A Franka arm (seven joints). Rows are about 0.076 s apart.
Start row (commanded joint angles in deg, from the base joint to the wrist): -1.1, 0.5, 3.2, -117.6, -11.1, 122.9, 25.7
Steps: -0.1, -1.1, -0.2, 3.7, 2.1, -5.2, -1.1; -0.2, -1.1, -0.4, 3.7, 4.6, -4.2, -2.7; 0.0, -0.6, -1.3, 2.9, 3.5, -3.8, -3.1; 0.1, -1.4, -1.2, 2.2, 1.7, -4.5, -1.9; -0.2, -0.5, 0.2, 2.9, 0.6, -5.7, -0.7; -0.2, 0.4, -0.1, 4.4, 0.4, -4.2, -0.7; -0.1, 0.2, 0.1, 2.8, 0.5, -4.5, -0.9; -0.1, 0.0, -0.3, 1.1, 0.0, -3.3, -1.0; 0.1, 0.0, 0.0, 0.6, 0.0, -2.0, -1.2; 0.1, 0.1, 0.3, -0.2, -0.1, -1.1, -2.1; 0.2, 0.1, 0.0, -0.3, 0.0, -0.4, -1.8; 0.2, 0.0, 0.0, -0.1, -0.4, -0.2, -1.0; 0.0, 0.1, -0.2, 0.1, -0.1, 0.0, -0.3; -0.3, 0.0, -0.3, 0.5, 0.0, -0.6, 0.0
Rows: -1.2, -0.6, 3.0, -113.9, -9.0, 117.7, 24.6; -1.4, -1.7, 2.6, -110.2, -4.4, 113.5, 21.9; -1.4, -2.3, 1.3, -107.3, -0.9, 109.7, 18.8; -1.3, -3.7, 0.1, -105.1, 0.8, 105.2, 16.9; -1.5, -4.2, 0.3, -102.2, 1.4, 99.5, 16.2; -1.7, -3.8, 0.2, -97.8, 1.8, 95.3, 15.5; -1.8, -3.6, 0.3, -95.0, 2.3, 90.8, 14.6; -1.9, -3.6, 0.0, -93.9, 2.3, 87.5, 13.6; -1.8, -3.6, 0.0, -93.3, 2.3, 85.5, 12.4; -1.7, -3.5, 0.3, -93.5, 2.2, 84.4, 10.3; -1.5, -3.4, 0.3, -93.8, 2.2, 84.0, 8.5; -1.3, -3.4, 0.3, -93.9, 1.8, 83.8, 7.5; -1.3, -3.3, 0.1, -93.8, 1.7, 83.8, 7.2; -1.6, -3.3, -0.2, -93.3, 1.7, 83.2, 7.2
